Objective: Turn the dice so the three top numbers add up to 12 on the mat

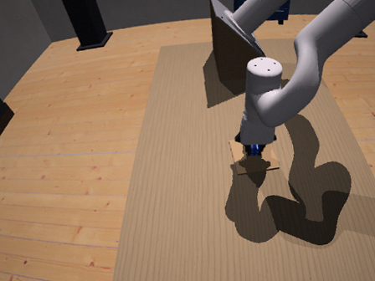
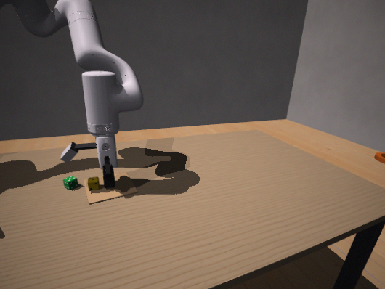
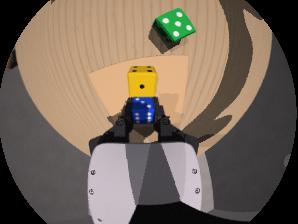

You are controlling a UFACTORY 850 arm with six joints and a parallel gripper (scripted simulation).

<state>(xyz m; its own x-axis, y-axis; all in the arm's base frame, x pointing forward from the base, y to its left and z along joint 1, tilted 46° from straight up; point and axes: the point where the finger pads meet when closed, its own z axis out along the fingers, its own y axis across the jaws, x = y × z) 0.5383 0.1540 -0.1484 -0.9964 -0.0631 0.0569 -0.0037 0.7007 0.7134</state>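
Now: the blue die 1 cm below my hand. From my hand the other things lie so: yellow die 5 cm behind, 1 cm below; tan mat 3 cm below; green die 11 cm behind, 3 cm to the left, 1 cm below.
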